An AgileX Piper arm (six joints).
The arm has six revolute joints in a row. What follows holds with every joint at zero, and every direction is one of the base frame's.
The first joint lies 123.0 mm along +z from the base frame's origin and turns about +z.
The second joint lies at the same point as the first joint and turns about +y.
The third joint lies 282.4 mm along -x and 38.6 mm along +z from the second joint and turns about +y.
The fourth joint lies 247.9 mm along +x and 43.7 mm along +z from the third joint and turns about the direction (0.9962, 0, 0.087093).
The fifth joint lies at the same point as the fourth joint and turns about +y.
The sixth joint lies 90.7 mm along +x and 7.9 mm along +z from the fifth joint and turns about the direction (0.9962, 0, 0.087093).
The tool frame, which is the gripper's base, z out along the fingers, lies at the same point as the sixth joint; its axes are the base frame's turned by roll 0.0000, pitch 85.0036 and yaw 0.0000 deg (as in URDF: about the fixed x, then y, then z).
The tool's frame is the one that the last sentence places.
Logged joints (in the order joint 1, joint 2, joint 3, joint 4, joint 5, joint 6), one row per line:
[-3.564 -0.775 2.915 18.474 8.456 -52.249]
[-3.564 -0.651 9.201 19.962 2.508 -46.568]
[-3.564 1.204 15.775 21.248 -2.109 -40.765]
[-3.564 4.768 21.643 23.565 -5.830 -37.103]
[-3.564 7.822 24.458 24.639 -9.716 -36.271]
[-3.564 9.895 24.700 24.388 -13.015 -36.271]
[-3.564 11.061 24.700 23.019 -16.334 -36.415]
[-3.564 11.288 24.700 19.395 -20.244 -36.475]
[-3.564 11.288 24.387 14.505 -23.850 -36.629]
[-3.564 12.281 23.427 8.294 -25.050 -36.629]
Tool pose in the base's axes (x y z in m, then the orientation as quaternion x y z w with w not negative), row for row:
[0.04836 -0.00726 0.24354 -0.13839 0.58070 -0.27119 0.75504]
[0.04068 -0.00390 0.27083 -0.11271 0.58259 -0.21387 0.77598]
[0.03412 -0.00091 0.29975 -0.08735 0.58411 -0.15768 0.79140]
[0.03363 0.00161 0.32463 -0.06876 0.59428 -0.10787 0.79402]
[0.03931 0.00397 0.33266 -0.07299 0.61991 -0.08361 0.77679]
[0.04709 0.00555 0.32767 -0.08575 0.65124 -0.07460 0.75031]
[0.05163 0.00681 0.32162 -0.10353 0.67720 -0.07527 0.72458]
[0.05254 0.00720 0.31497 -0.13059 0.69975 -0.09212 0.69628]
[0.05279 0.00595 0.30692 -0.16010 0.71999 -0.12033 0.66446]
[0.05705 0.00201 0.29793 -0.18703 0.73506 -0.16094 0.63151]
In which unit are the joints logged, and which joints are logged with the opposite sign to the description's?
The joints are logged in degrees. Opposite sign: joint 3, joint 5.
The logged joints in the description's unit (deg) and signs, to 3 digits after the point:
[-3.564 -0.775 -2.915 18.474 -8.456 -52.249]
[-3.564 -0.651 -9.201 19.962 -2.508 -46.568]
[-3.564 1.204 -15.775 21.248 2.109 -40.765]
[-3.564 4.768 -21.643 23.565 5.830 -37.103]
[-3.564 7.822 -24.458 24.639 9.716 -36.271]
[-3.564 9.895 -24.700 24.388 13.015 -36.271]
[-3.564 11.061 -24.700 23.019 16.334 -36.415]
[-3.564 11.288 -24.700 19.395 20.244 -36.475]
[-3.564 11.288 -24.387 14.505 23.850 -36.629]
[-3.564 12.281 -23.427 8.294 25.050 -36.629]

